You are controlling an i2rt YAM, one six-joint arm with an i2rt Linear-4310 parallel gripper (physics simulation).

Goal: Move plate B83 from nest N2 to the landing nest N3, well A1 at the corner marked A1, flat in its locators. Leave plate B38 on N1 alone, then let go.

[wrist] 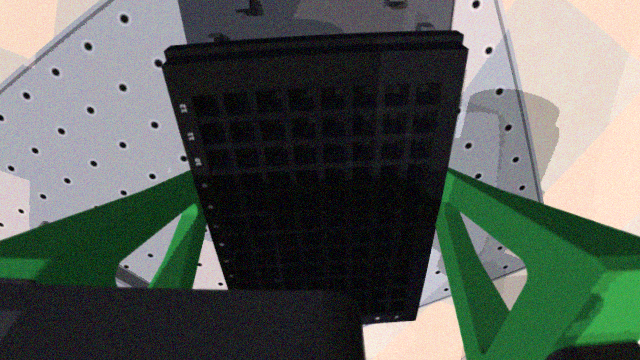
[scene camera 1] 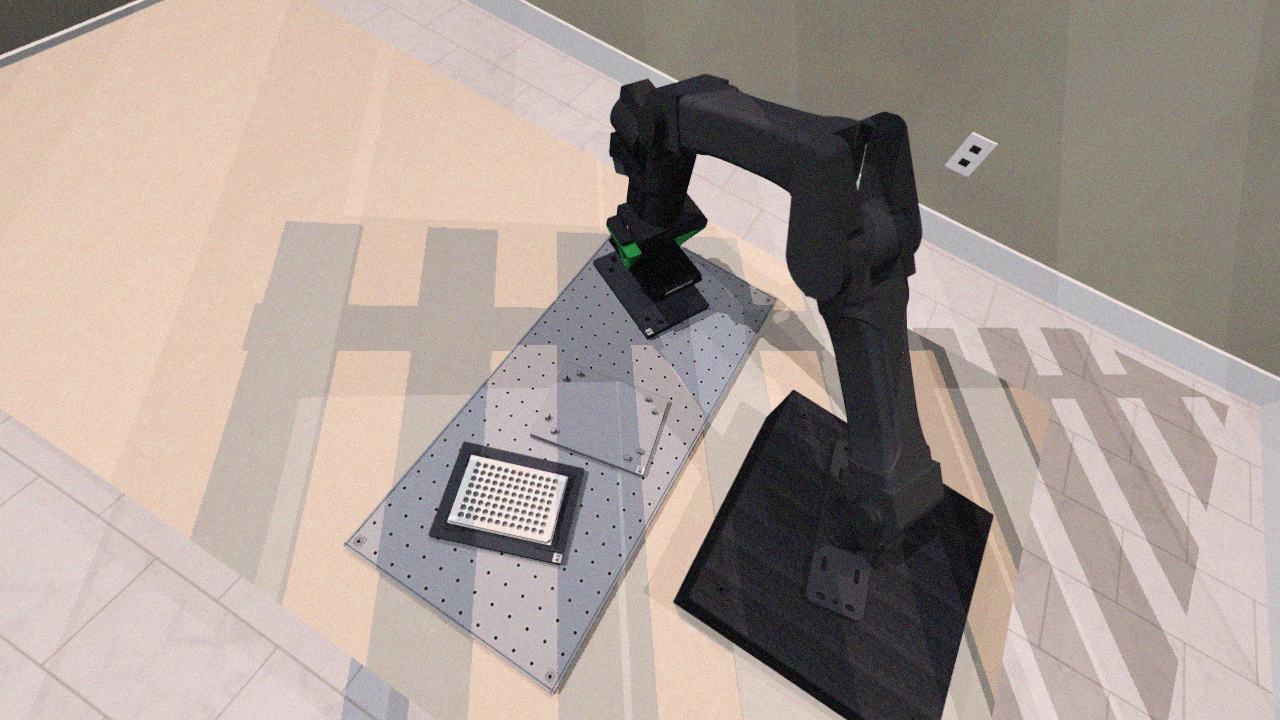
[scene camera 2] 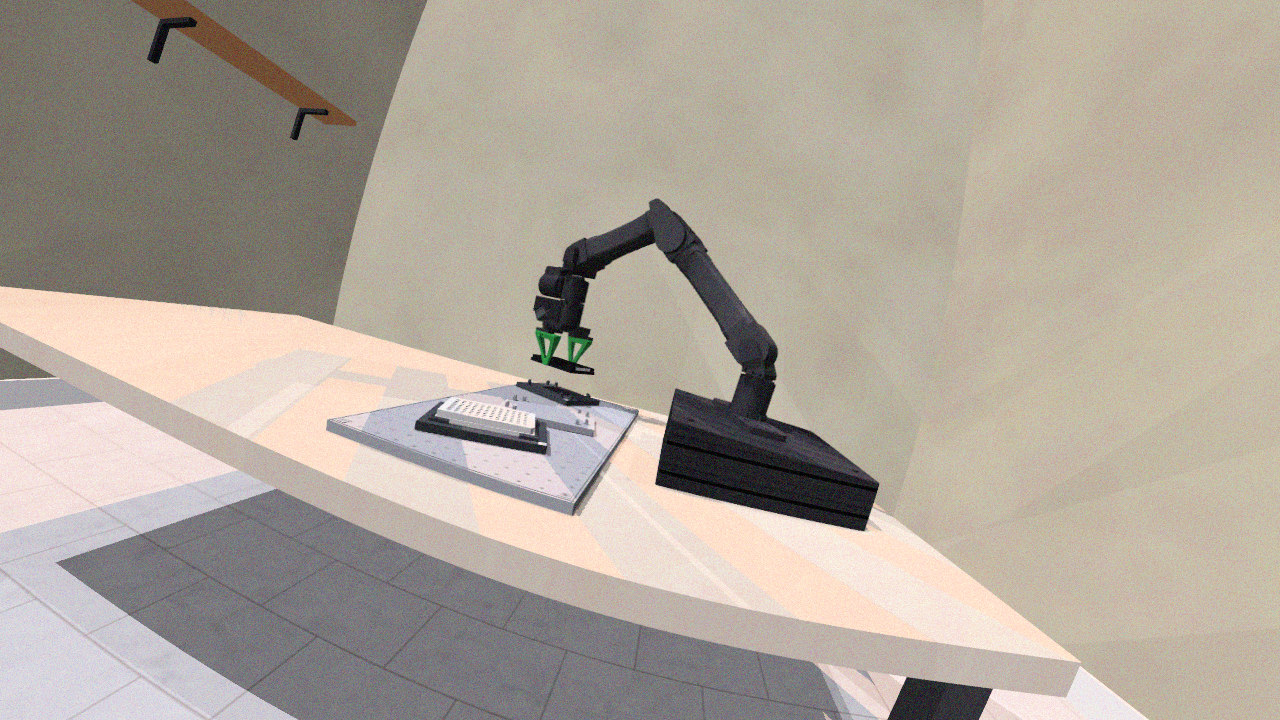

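Observation:
A black well plate [scene camera 1: 664, 270] [wrist: 320, 125], taken as B83, is raised off the far dark nest N2 [scene camera 1: 637, 300] [scene camera 2: 556, 394] [wrist: 320, 17]. My gripper [scene camera 1: 657, 250] [scene camera 2: 560, 360] [wrist: 320, 180] is shut on its long sides, and the plate looks nearly level. In the wrist view, column numbers 12, 11 and 10 run down its upper left edge; its near left corner is hidden. The pale see-through nest [scene camera 1: 608, 420] [scene camera 2: 572, 427], taken as N3, has small locators and a corner tag. The white plate [scene camera 1: 507, 499] [scene camera 2: 487, 416], taken as B38, sits in dark nest N1 [scene camera 1: 569, 510] [scene camera 2: 483, 438].
The nests stand on a perforated grey board [scene camera 1: 501, 617] [scene camera 2: 501, 470], with N3 between N2 and N1. The arm's black base block [scene camera 1: 742, 617] [scene camera 2: 760, 474] stands right of the board. A brown wall shelf [scene camera 2: 259, 67] shows at upper left in scene camera 2.

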